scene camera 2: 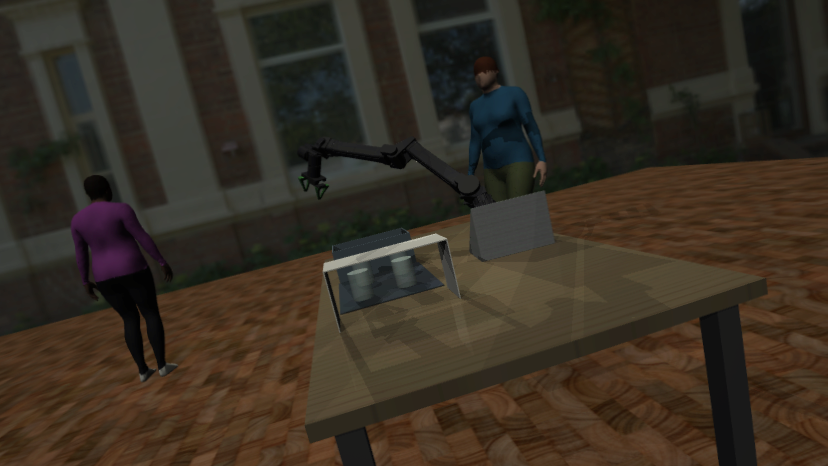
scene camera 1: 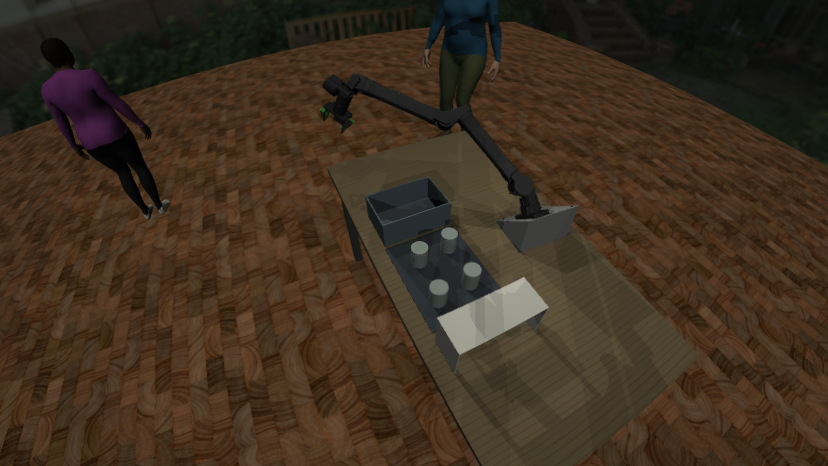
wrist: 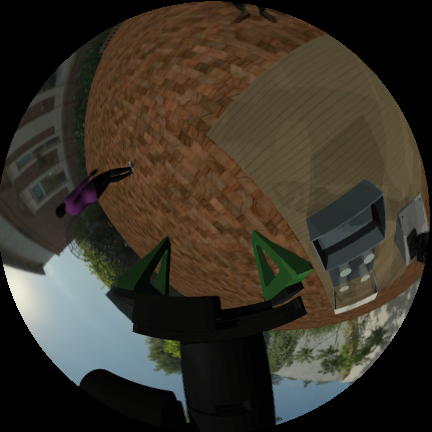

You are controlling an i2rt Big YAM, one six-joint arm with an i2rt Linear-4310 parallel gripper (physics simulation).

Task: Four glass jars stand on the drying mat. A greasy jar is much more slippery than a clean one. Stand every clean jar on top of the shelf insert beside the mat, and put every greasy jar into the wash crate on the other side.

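Frame: origin at the arm's base, x left, y back, z up, level; centimetres.
Seen in the pictures: gripper, fingertip midpoint: [scene camera 2: 312, 195] [scene camera 1: 333, 126] [wrist: 210, 237]; arm's base, link origin: [scene camera 2: 489, 217] [scene camera 1: 532, 216].
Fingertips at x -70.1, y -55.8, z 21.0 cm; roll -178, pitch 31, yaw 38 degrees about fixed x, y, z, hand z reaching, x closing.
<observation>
Pixels of each thing's middle, then the offset from my fingertips to it. Level surfaces: height alone.
- dark drying mat, surface height: dz -33.5 cm
- blue-grey wash crate, body centre: [scene camera 2: 372, 253] [scene camera 1: 407, 209] [wrist: 349, 228] dx +36.5, dy +17.1, dz -27.8 cm
- white shelf insert, body centre: [scene camera 2: 390, 280] [scene camera 1: 490, 325] [wrist: 354, 294] dx +98.4, dy +14.6, dz -25.8 cm
- wooden table, surface height: dz -33.8 cm
Four pale green-grey jars [scene camera 1: 419, 255] [scene camera 1: 449, 241] [scene camera 1: 471, 276] [scene camera 1: 438, 294] stand upright on the dark drying mat [scene camera 1: 446, 269]; they look alike, and grease cannot be told by sight. The blue-grey wash crate [scene camera 1: 414, 227] [wrist: 345, 211] adjoins the mat's far end and looks empty. The white shelf insert [scene camera 1: 492, 315] [scene camera 2: 385, 252] stands at the mat's near end, its top bare. In scene camera 2, two jars [scene camera 2: 360, 284] [scene camera 2: 403, 273] show through the insert. My gripper [scene camera 1: 333, 123] [scene camera 2: 312, 193] [wrist: 210, 237] is open and empty, high up beyond the crate, outside the table's edge.
The arm rises from a grey wedge-shaped base [scene camera 1: 544, 228] [scene camera 2: 512, 225] on the wooden table [scene camera 1: 608, 347]. A person in blue [scene camera 1: 470, 28] [scene camera 2: 504, 124] stands behind the table. A person in purple [scene camera 1: 86, 109] [scene camera 2: 118, 240] stands off to the left on the floor.
</observation>
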